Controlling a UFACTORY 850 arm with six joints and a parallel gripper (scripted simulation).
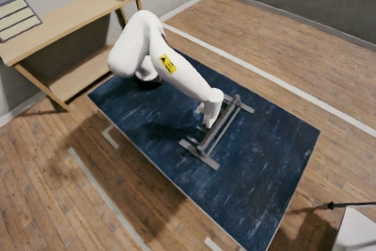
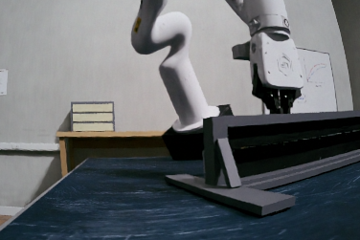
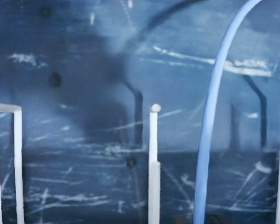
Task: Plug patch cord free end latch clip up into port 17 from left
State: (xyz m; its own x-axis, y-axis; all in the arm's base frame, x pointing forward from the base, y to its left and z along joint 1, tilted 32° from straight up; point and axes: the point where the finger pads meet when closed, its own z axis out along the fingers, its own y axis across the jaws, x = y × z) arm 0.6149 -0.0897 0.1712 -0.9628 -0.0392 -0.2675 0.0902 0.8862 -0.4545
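Right now the white plug is 20 mm ahead of my hand and 10 mm below it.
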